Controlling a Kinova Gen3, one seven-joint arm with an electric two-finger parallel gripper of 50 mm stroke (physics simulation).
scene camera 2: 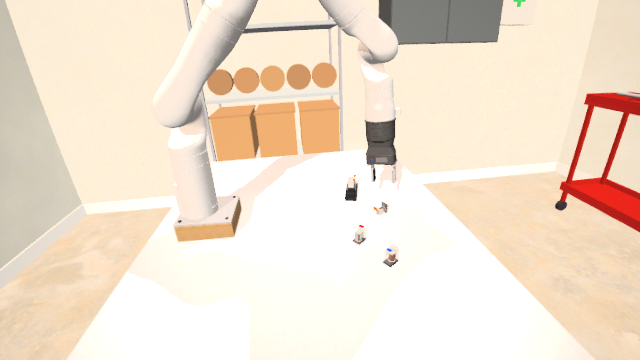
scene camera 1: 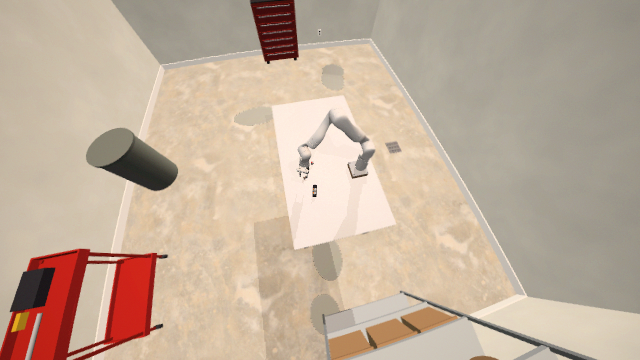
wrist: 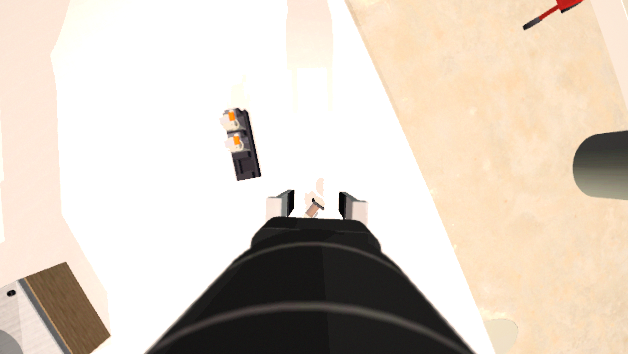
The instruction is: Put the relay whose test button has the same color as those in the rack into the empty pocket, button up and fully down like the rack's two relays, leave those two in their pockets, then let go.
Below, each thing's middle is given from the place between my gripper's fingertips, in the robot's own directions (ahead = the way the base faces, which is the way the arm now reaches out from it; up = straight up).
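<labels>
I consider the black rack (wrist: 246, 165), and I find it 80 mm below my hand, 110 mm to the left of it and 80 mm behind it.
</labels>
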